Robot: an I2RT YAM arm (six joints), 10 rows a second.
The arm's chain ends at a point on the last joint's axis. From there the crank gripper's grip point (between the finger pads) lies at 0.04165 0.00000 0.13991 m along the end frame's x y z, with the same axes.
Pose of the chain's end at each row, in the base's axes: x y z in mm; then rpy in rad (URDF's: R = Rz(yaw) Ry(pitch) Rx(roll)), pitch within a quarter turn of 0, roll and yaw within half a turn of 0:
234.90 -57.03 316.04 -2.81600 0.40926 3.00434
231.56 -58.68 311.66 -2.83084 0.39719 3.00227
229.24 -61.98 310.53 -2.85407 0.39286 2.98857
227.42 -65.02 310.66 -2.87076 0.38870 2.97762
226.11 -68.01 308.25 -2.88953 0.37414 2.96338
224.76 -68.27 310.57 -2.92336 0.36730 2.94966
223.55 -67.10 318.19 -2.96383 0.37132 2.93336
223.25 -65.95 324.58 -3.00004 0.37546 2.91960
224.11 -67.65 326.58 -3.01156 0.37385 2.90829
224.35 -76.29 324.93 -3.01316 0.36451 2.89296
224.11 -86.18 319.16 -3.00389 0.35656 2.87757
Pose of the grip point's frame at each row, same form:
243.18 -103.35 177.85 -2.81600 0.40926 3.00434
238.61 -102.87 172.71 -2.83084 0.39719 3.00227
235.93 -103.16 170.64 -2.85407 0.39286 2.98857
233.69 -104.00 170.12 -2.87076 0.38870 2.97762
230.50 -104.26 166.91 -2.88953 0.37414 2.96338
228.97 -99.95 168.13 -2.92336 0.36730 2.94966
229.35 -93.61 174.76 -2.96383 0.37132 2.93336
230.65 -87.86 180.45 -3.00004 0.37546 2.91960
231.48 -88.05 182.22 -3.01156 0.37385 2.90829
230.17 -96.26 180.44 -3.01316 0.36451 2.89296
228.12 -107.16 174.75 -3.00389 0.35656 2.87757

